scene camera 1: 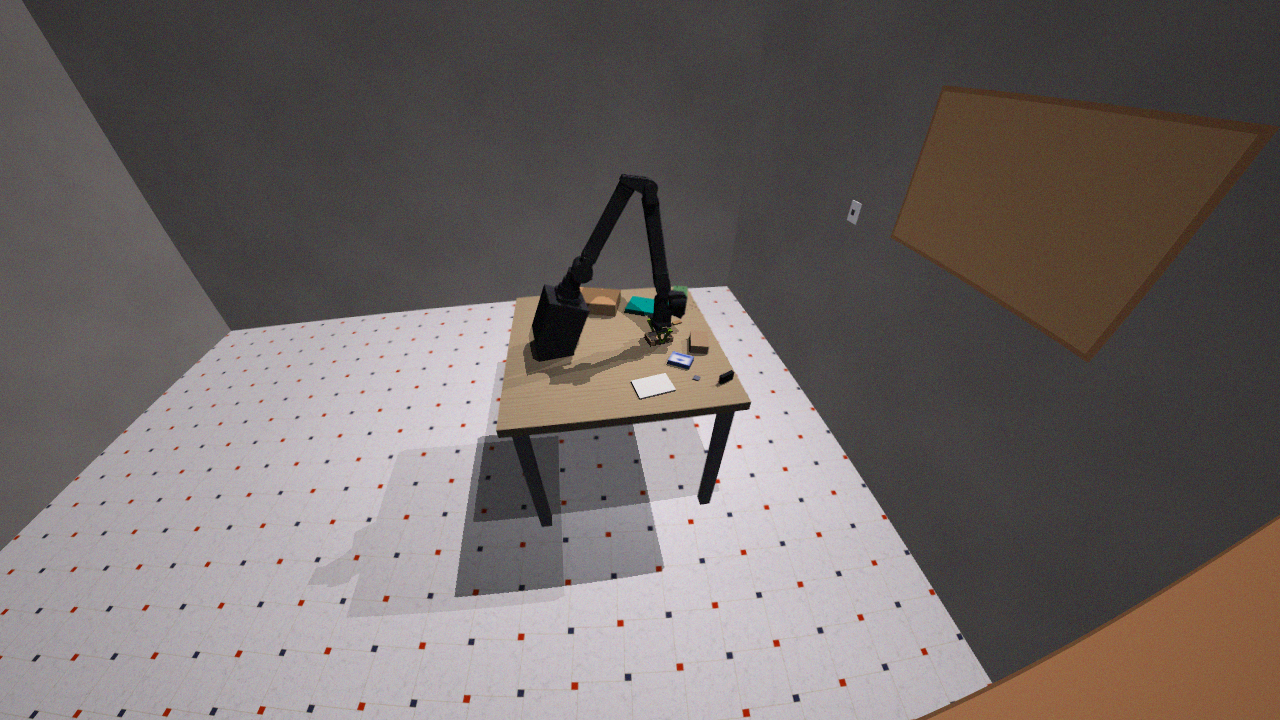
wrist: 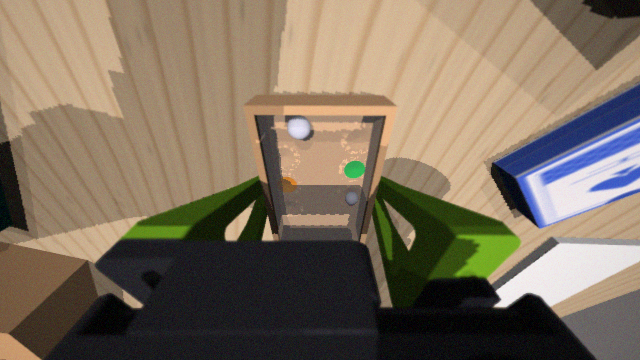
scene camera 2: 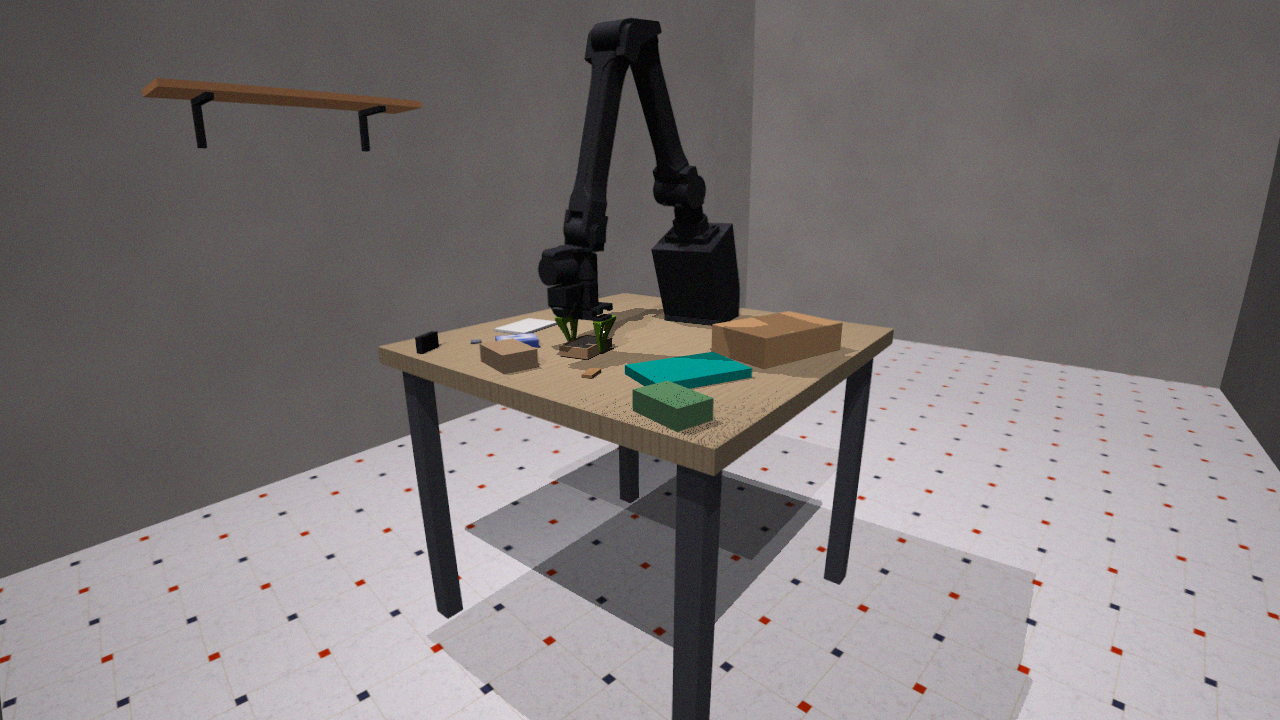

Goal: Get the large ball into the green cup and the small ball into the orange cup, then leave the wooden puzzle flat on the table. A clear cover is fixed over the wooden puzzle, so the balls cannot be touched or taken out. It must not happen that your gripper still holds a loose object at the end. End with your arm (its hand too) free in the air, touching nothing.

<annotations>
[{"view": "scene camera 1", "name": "cardboard box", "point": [600, 301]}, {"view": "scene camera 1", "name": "white pad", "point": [659, 384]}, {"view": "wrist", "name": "gripper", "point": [319, 180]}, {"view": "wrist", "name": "wooden puzzle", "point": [319, 157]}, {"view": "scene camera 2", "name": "gripper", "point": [586, 349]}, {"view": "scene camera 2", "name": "wooden puzzle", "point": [585, 347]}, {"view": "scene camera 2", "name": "teal slab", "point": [691, 371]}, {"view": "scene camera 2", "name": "cardboard box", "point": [766, 341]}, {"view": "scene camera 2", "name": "green block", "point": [676, 407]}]
</annotations>
